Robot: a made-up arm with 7 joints. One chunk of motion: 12 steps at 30 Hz.
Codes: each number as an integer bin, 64 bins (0 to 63) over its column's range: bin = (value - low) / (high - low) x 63, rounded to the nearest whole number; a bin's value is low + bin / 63 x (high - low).
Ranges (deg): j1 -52..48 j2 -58..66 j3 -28..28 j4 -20..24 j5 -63..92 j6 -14..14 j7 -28..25
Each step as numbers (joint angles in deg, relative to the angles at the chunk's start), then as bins.
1 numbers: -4.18 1.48 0.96 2.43 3.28 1.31 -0.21
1 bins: 30 30 33 32 27 34 33
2 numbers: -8.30 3.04 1.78 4.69 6.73 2.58 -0.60
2 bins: 28 31 34 35 28 37 33
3 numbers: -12.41 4.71 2.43 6.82 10.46 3.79 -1.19
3 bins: 25 32 34 38 30 40 32
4 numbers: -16.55 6.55 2.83 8.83 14.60 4.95 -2.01
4 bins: 22 33 35 41 32 43 31
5 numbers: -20.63 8.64 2.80 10.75 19.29 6.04 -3.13
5 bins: 20 34 35 44 33 45 30
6 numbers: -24.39 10.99 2.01 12.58 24.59 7.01 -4.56
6 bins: 17 35 34 47 36 47 28
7 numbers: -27.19 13.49 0.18 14.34 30.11 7.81 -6.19
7 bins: 16 36 32 49 38 49 26
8 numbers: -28.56 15.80 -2.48 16.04 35.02 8.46 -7.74
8 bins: 15 37 29 52 40 51 24
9 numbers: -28.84 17.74 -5.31 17.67 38.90 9.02 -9.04
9 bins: 15 38 26 54 41 52 23
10 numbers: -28.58 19.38 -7.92 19.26 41.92 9.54 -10.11
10 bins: 15 39 23 56 43 53 21
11 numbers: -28.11 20.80 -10.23 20.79 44.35 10.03 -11.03
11 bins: 15 40 20 58 44 54 20
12 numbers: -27.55 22.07 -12.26 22.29 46.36 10.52 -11.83
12 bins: 15 41 18 61 44 55 19
